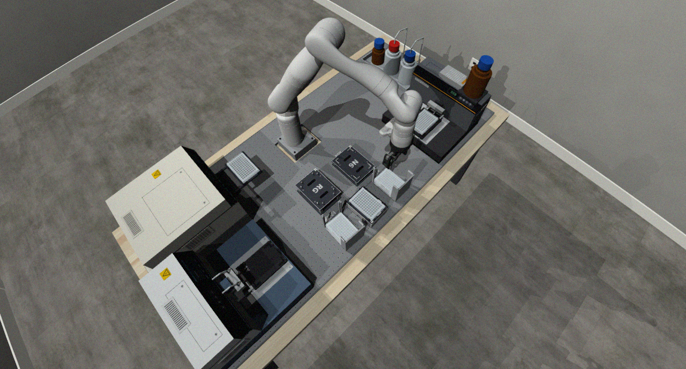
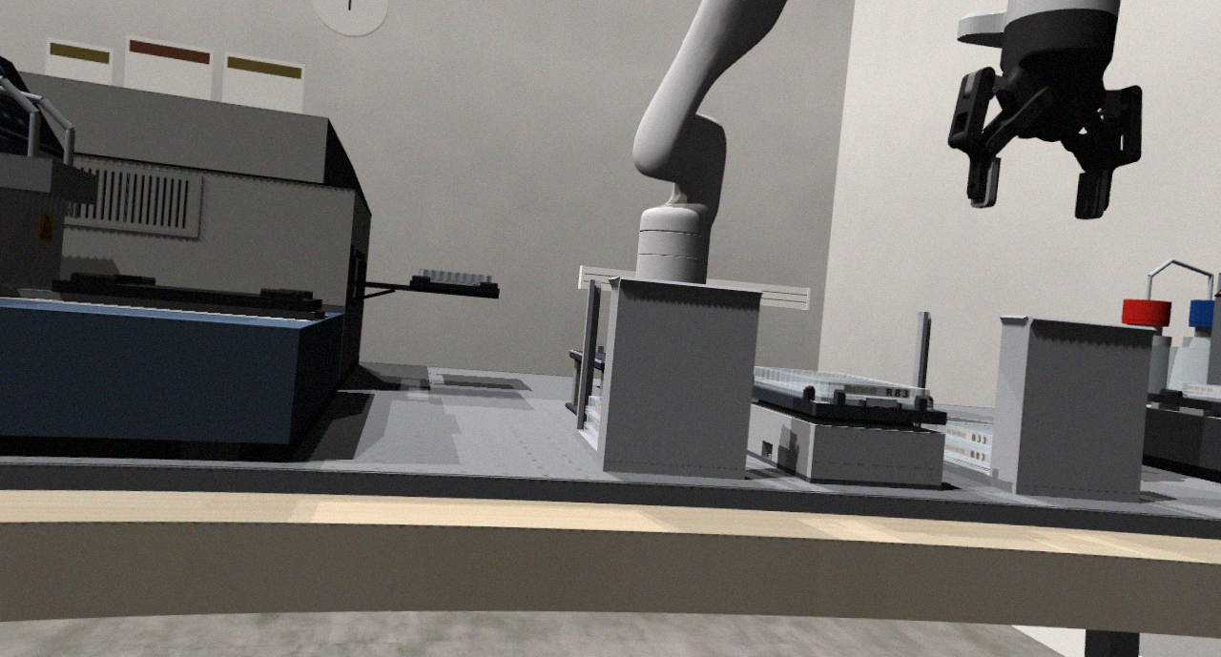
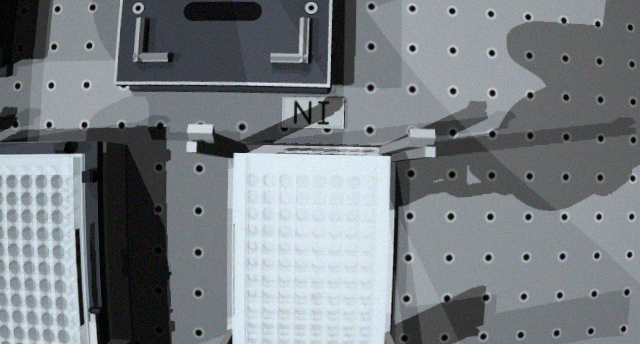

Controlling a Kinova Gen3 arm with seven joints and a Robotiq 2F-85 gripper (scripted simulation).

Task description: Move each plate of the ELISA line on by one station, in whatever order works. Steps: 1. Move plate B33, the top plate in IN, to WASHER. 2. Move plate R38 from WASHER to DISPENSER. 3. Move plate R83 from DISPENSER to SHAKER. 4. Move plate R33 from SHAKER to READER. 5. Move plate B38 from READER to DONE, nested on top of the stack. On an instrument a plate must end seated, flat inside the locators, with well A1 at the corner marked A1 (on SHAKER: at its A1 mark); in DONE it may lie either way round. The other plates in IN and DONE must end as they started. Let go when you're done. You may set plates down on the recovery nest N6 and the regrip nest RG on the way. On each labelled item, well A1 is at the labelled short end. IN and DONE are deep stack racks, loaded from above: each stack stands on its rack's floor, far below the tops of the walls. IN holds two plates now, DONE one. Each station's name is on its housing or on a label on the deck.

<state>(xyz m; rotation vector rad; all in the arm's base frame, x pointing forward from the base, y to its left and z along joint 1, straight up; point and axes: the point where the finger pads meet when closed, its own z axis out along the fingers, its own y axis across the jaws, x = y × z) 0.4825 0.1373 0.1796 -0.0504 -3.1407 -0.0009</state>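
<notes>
My gripper is now 190 mm above the plate B33. The rest, counted from my hand: plate R83: 160 mm to the right, 160 mm below; plate B38: 300 mm to the right, 190 mm below; nest N6: 180 mm behind, 40 mm to the right, 190 mm below.
</notes>
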